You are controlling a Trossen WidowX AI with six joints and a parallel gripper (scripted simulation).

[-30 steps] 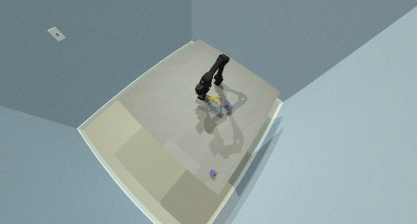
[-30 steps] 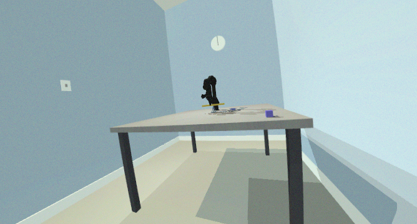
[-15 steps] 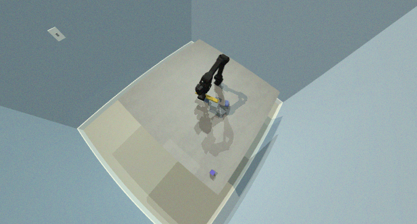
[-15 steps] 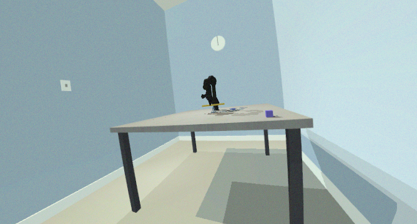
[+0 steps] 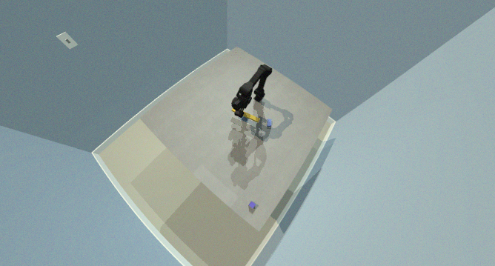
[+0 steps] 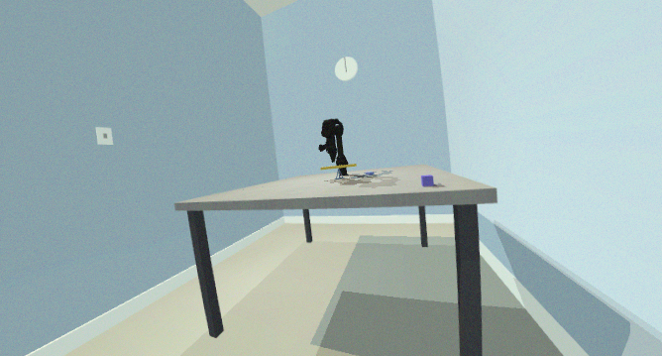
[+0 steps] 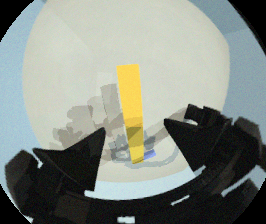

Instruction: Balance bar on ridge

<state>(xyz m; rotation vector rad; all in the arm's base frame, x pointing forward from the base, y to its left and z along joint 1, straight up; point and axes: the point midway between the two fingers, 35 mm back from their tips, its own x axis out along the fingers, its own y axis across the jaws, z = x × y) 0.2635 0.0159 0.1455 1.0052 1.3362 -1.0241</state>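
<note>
Now: gripper tip 10 mm past the yellow bar, 30 mm to the right of it and 30 mm above it. The rest, counted from my gripper tip: blue block: 120 mm behind, 210 mm to the left, 100 mm below; purple cube: 480 mm ahead, 480 mm to the left, 90 mm below.
</note>
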